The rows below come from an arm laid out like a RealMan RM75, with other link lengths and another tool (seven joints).
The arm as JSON. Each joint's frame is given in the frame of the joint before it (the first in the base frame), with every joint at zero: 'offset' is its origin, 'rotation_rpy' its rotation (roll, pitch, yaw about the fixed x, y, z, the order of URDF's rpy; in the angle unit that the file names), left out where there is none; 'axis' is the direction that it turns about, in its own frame. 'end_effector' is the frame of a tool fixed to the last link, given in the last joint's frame.
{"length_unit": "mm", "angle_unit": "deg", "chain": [
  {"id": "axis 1", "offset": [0.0, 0.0, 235.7], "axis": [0.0, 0.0, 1.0]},
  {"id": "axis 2", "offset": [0.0, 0.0, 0.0], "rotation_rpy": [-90.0, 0.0, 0.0], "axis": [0.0, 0.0, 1.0]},
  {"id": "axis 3", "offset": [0.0, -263.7, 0.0], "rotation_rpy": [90.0, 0.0, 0.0], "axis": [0.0, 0.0, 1.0]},
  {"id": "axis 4", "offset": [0.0, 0.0, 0.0], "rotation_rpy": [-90.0, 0.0, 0.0], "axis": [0.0, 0.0, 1.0]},
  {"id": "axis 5", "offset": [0.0, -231.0, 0.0], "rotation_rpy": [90.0, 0.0, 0.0], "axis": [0.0, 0.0, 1.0]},
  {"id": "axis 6", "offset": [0.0, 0.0, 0.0], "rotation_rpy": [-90.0, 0.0, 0.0], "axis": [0.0, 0.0, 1.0]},
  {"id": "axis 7", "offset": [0.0, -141.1, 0.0], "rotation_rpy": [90.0, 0.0, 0.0], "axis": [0.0, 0.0, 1.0]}
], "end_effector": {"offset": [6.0, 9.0, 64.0], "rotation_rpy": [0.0, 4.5, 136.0]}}
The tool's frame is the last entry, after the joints.
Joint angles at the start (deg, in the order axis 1, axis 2, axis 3, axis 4, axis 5, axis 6, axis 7): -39.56, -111.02, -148.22, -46.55, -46.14, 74.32, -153.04
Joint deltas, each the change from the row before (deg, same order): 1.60, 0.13, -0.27, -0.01, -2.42, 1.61, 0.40; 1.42, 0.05, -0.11, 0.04, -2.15, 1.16, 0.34; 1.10, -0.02, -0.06, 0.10, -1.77, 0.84, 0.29; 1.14, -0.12, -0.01, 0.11, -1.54, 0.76, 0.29; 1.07, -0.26, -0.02, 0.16, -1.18, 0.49, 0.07; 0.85, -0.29, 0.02, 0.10, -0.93, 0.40, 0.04; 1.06, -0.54, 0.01, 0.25, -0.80, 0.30, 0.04; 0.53, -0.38, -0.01, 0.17, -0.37, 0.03, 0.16
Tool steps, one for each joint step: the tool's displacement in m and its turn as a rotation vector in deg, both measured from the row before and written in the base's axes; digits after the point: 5 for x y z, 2 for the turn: -0.00391, -0.00887, 0.00142, -0.11, -2.41, 0.15; -0.00343, -0.00748, 0.00095, 0.05, -2.04, 0.15; -0.00226, -0.00577, 0.00031, 0.10, -1.68, 0.07; -0.00301, -0.00628, -0.00074, 0.00, -1.52, 0.19; -0.00367, -0.00601, -0.00201, -0.03, -1.41, 0.53; -0.00253, -0.00493, -0.00225, -0.07, -1.16, 0.40; -0.00420, -0.00666, -0.00496, -0.25, -1.33, 0.77; -0.00214, -0.00337, -0.00339, -0.09, -0.64, 0.37
